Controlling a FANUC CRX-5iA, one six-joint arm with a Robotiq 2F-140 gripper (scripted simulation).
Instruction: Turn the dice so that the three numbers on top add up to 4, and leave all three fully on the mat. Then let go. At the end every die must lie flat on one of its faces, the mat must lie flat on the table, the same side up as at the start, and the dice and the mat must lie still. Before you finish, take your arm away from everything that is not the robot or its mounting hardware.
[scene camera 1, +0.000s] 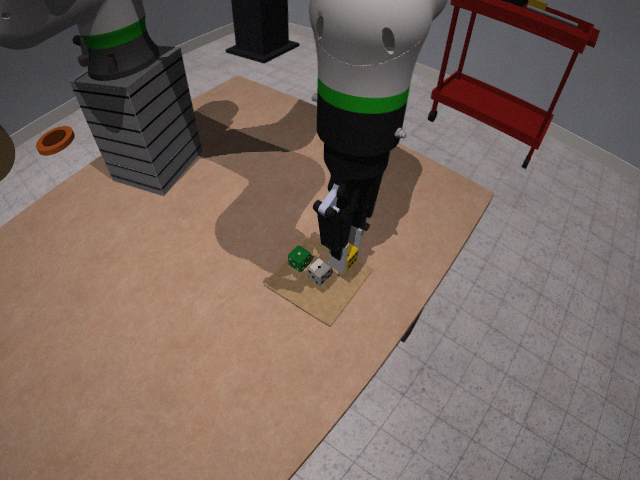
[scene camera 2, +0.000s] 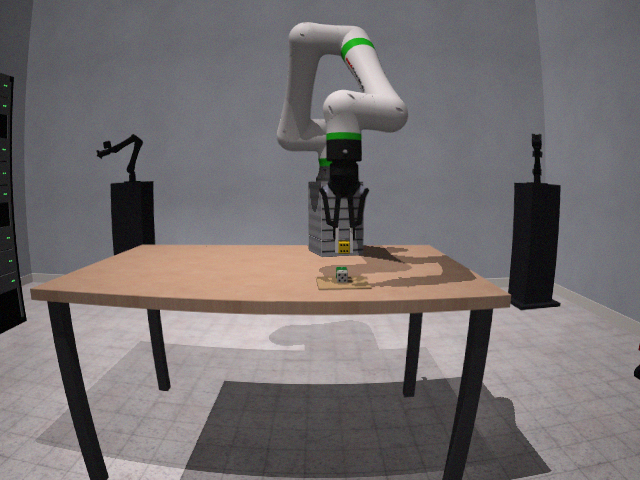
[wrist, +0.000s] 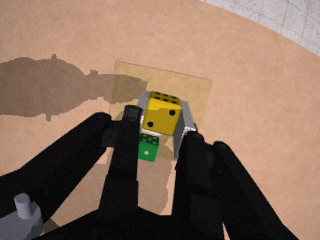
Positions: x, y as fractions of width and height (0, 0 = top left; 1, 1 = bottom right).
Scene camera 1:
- my gripper: 0.54, 0.54
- tan mat: 0.51, 0.63
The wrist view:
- my gripper: 0.50, 0.45
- yellow die: 0.51, 0.47
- tan mat: 0.40, 0.34
